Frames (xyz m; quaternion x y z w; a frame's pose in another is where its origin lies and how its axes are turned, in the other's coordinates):
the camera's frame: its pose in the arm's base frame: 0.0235 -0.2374 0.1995 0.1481 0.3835 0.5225 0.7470
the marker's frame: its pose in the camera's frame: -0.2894 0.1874 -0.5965 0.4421 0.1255 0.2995 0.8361
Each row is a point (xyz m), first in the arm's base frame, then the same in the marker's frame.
Working: the arm's base frame: its pose in the marker's frame: 0.3643 0.0871 0.6907 -0.5034 -0.6010 -0.5096 0.3545

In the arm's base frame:
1: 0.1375 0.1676 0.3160
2: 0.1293 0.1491 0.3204
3: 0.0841 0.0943 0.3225
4: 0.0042 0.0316 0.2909
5: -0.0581 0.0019 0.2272
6: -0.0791 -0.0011 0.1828
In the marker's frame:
1: 0.5204 0.4226 0.7903
2: 0.5049 0.4254 0.7769
3: 0.4631 0.4178 0.7199
4: 0.4191 0.3693 0.6361
5: 0.3999 0.2932 0.5846
6: 0.3982 0.2451 0.5743

